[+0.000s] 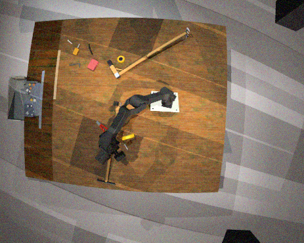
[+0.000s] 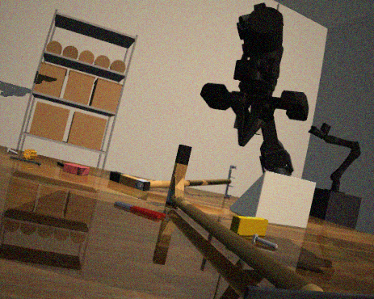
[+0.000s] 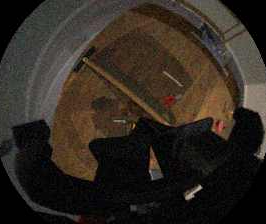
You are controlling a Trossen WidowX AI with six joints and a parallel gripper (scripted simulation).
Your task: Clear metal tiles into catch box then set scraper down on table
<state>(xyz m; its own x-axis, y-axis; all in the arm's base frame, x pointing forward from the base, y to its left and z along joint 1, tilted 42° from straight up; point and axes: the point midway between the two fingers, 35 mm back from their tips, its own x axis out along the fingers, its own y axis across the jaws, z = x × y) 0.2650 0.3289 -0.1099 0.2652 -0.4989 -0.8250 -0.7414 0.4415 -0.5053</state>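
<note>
Right now my gripper tip is 90 mm above the long scraper, 30 mm short of it and 20 mm to the right of it. Round my gripper tip: red block: 500 mm to the right, 290 mm ahead, 140 mm below; then yellow block: 130 mm below, 70 mm behind, 60 mm to the right; then red-handled tool: 150 mm below, 140 mm ahead, 90 mm to the right.
</note>
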